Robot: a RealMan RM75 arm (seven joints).
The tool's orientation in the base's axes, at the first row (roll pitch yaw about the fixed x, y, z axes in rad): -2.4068, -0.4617, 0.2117
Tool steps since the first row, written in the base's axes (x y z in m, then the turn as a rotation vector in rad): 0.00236, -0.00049, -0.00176, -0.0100, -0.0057, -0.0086; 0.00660, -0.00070, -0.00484, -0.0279, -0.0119, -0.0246; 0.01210, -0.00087, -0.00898, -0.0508, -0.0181, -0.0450; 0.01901, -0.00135, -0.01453, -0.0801, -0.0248, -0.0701; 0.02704, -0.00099, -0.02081, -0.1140, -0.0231, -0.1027; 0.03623, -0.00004, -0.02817, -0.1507, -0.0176, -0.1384
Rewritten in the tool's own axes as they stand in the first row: 0.00119, 0.00244, 0.00124, -0.0137, 0.0045, -0.0002; 0.00349, 0.00633, 0.00391, -0.0376, 0.0102, 0.0026; 0.00643, 0.01139, 0.00754, -0.0679, 0.0163, 0.0075; 0.00991, 0.01813, 0.01214, -0.1060, 0.0226, 0.0140; 0.01421, 0.02526, 0.01803, -0.1499, 0.0259, 0.0307; 0.01916, 0.03316, 0.02529, -0.1969, 0.0272, 0.0517
